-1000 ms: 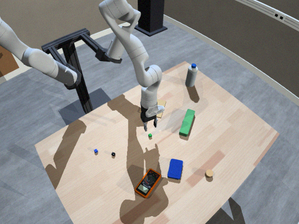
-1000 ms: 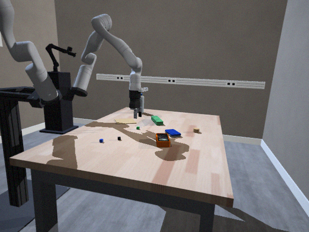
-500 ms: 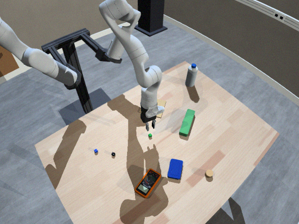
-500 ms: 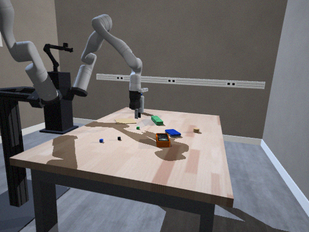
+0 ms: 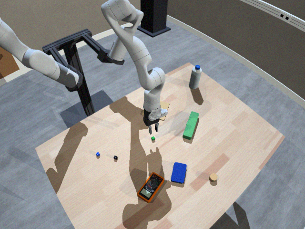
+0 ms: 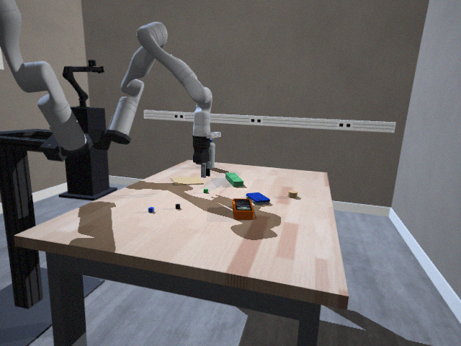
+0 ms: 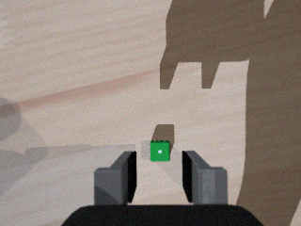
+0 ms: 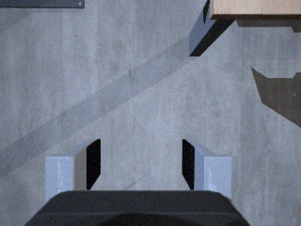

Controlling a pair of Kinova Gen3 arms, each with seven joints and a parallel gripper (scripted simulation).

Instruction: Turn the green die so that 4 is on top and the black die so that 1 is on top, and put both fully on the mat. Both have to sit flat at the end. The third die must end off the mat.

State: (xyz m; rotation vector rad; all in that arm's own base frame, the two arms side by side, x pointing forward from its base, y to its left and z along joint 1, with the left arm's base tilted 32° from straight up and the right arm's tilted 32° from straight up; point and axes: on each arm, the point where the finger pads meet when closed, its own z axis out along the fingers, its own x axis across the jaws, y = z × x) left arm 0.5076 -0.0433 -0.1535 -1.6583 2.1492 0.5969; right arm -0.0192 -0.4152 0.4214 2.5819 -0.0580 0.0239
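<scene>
The green die lies 80 mm below my left hand. Also, from my left hand: pale yellow square mat (140 mm behind, 160 mm to the left, 90 mm below); blue box (240 mm ahead, 50 mm to the right, 80 mm below); black die (40 mm behind, 230 mm to the right, 80 mm below).
</scene>
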